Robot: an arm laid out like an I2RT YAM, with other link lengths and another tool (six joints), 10 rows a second.
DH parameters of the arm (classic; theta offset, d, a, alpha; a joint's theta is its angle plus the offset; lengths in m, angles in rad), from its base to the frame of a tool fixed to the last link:
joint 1: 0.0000 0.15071 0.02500 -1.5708
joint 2: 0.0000 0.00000 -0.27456 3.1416
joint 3: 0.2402 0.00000 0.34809 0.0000
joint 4: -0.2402 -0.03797 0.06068 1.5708
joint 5: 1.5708 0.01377 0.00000 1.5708
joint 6: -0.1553 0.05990 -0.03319 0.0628
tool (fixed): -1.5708 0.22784 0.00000 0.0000
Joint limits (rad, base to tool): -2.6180..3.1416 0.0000..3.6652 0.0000..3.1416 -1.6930..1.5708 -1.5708..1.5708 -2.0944..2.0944
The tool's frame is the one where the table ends.
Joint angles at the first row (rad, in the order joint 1, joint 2, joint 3, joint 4, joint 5, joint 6):
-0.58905 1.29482 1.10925 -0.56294 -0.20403 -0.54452
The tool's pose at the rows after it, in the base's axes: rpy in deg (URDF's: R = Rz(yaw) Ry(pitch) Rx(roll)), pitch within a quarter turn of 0, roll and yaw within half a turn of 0; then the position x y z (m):
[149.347 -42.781 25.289 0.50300 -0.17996 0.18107]
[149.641 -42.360 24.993 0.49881 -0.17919 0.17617]
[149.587 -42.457 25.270 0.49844 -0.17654 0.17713]
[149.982 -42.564 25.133 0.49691 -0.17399 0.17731]
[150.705 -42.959 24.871 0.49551 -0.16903 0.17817]
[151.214 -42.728 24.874 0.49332 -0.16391 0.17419]
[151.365 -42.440 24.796 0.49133 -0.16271 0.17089]
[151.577 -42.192 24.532 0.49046 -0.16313 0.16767]
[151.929 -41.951 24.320 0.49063 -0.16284 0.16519]
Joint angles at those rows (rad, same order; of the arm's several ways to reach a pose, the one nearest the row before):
-0.58597 1.27024 1.07700 -0.56298 -0.19789 -0.55835
-0.58751 1.26095 1.06158 -0.56449 -0.19480 -0.56143
-0.58446 1.25480 1.05845 -0.56604 -0.19638 -0.56144
-0.58443 1.24866 1.05540 -0.57219 -0.20092 -0.55990
-0.58291 1.23947 1.05080 -0.57982 -0.21014 -0.55376
-0.57680 1.23180 1.03857 -0.58292 -0.21015 -0.55374
-0.57525 1.22720 1.02933 -0.58292 -0.20708 -0.55528
-0.57522 1.22872 1.02471 -0.58140 -0.20402 -0.55531
-0.57370 1.23484 1.02622 -0.58290 -0.20247 -0.55529

